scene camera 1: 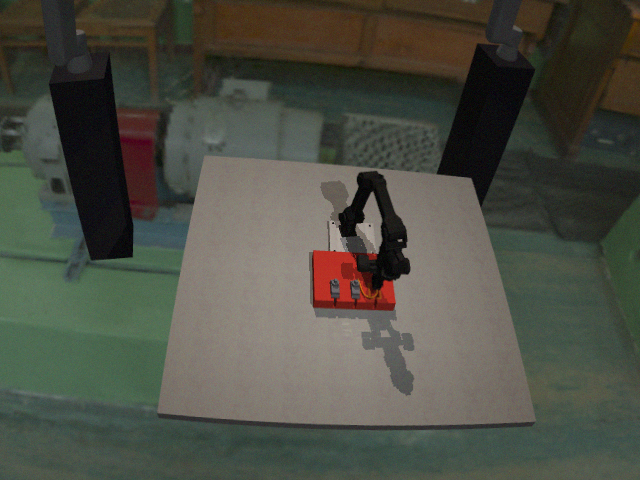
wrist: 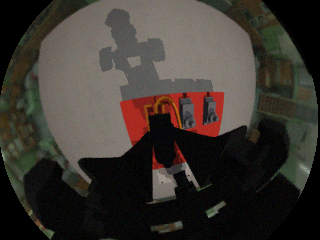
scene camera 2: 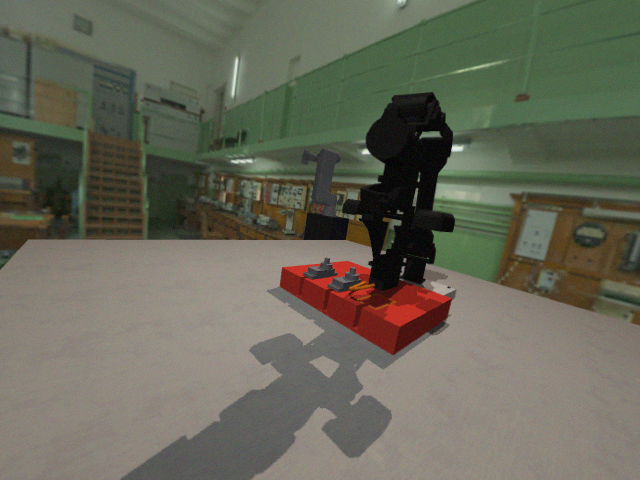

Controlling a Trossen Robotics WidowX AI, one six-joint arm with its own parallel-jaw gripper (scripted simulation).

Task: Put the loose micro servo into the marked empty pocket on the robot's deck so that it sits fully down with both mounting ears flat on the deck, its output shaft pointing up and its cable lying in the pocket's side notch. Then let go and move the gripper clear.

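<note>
A black micro servo is in the pictures, and so is my gripper. Scene camera 1 shows my gripper too, and in the wrist view I can see the gripper as well.
</note>
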